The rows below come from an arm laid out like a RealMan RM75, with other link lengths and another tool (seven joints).
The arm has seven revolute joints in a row. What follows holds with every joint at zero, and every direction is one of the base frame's. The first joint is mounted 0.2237 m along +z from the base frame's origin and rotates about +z. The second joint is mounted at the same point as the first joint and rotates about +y. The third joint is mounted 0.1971 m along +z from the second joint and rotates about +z. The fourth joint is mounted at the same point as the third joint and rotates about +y. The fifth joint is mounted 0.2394 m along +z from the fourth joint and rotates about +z. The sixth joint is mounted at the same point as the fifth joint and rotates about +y. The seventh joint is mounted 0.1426 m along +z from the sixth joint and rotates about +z. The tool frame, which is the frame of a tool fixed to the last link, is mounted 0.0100 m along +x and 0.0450 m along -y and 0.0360 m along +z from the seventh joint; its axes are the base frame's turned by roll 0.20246, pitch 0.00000 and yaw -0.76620 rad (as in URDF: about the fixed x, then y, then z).
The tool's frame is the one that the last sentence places.
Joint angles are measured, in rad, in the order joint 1, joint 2, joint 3, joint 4, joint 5, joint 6, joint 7. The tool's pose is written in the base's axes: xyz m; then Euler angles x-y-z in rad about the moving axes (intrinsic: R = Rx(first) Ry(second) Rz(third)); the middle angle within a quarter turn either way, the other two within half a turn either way. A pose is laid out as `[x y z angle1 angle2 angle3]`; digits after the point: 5 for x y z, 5 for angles.
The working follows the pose.
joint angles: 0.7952, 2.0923, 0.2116, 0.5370, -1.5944, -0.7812, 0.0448
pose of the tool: [0.17766 0.39305 -0.15606 -1.89809 -0.23428 0.16724]
Where each joint sits with the arm in this pose, in the base's axes (m; each line is computed from the numbers above, not from the rounded line before):
joint 1: 0.0000 0.0000 0.2237
joint 2: 0.0000 0.0000 0.2237
joint 3: 0.1197 0.1220 0.1255
joint 4: 0.1197 0.1220 0.1255
joint 5: 0.1844 0.2248 -0.0808
joint 6: 0.1844 0.2248 -0.0808
joint 7: 0.1473 0.3433 -0.1509
the tool: 0.1777 0.3931 -0.1561

